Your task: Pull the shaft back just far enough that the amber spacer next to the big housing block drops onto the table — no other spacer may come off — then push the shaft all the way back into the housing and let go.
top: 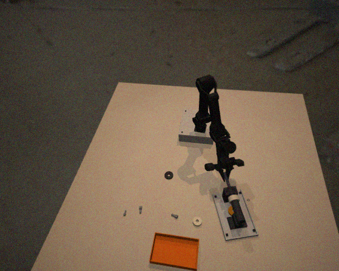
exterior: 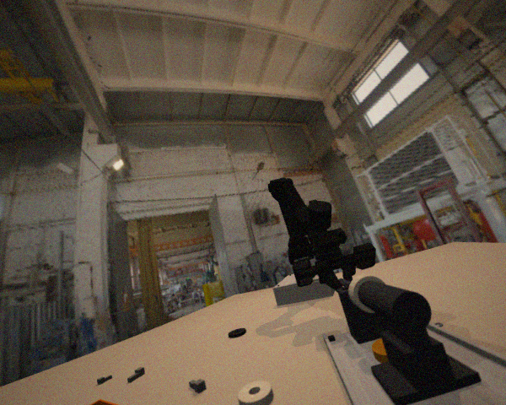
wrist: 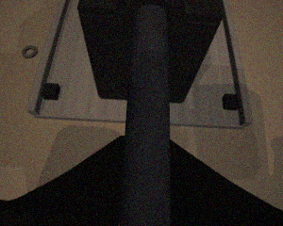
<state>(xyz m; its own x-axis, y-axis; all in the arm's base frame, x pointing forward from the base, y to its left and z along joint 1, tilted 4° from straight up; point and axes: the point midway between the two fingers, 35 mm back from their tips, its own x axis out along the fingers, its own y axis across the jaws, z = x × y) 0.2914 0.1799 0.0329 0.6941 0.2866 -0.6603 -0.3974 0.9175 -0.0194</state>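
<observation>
Now: the dark shaft 50 mm ahead of my gripper tip, 20 mm to the left of it and 30 mm above it. The rest, counted from my gripper tip: orange tray (370 mm ahead, 170 mm to the right, 40 mm below); white spacer (100 mm ahead, 50 mm to the left, 30 mm above); amber spacer (130 mm ahead, 60 mm to the left, 40 mm below).
</observation>
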